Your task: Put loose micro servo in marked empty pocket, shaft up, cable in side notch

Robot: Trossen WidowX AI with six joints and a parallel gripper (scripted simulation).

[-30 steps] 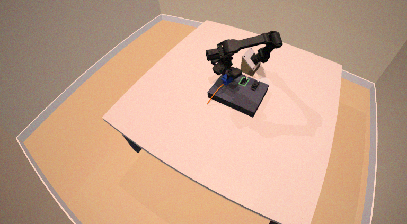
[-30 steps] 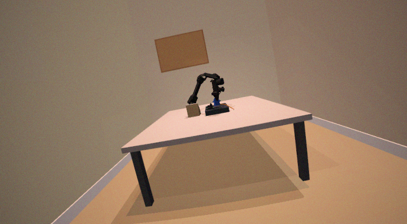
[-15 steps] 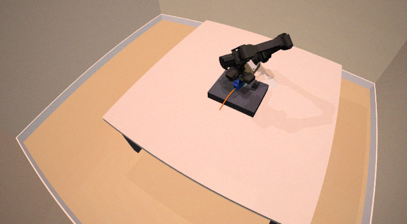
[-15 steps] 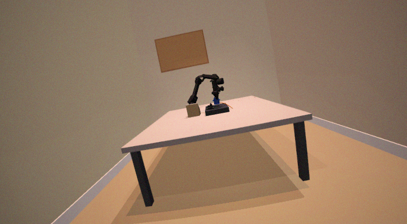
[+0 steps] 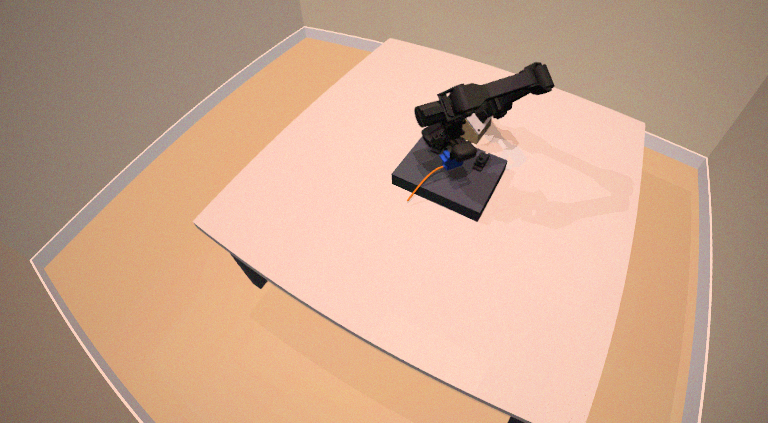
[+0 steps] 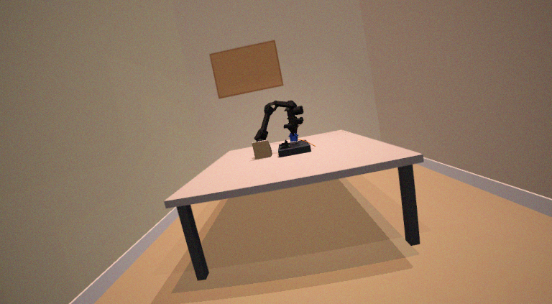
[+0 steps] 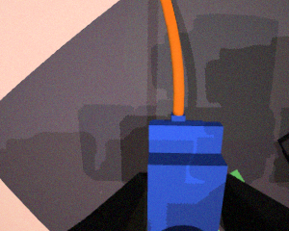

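Now: gripper tip 1 cm short of the dark deck and 10 cm above it.
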